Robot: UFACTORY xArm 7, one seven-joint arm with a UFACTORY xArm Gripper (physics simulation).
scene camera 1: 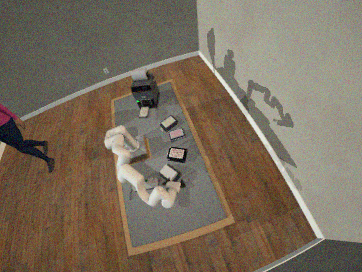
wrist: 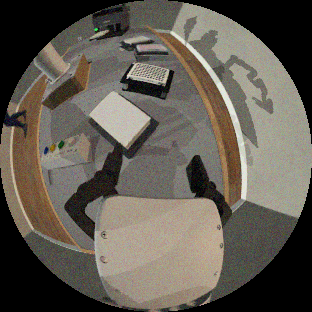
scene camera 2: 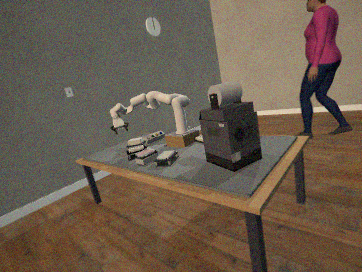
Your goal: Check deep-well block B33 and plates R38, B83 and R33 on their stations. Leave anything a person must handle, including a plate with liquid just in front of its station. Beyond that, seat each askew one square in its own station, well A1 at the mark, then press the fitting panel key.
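Observation:
A plain white-topped plate or block (scene camera 1: 169,172) (scene camera 2: 136,142) (wrist: 120,119) sits on a dark station, whose rim shows along its near and right sides. A white plate with a grid of wells (scene camera 1: 177,153) (wrist: 149,73) sits on a black station. A pink-topped plate (scene camera 1: 176,134) (scene camera 2: 146,155) (wrist: 151,48) and a cream-topped plate (scene camera 1: 169,122) (scene camera 2: 167,157) (wrist: 137,41) lie farther off. Labels and A1 marks are too small to read, and exact seating is unclear. My gripper (scene camera 1: 180,185) (scene camera 2: 120,129) (wrist: 157,156) is open and empty, above the table just beyond the white-topped piece.
The key panel (scene camera 2: 156,135) (wrist: 67,152) has blue, yellow and green keys; my arm partly covers it in scene camera 1. A dark machine (scene camera 1: 145,93) (scene camera 2: 231,132) (wrist: 111,21) with a green light stands at one end, a small plate (scene camera 1: 144,112) before it. A person (scene camera 2: 324,55) stands beyond the table.

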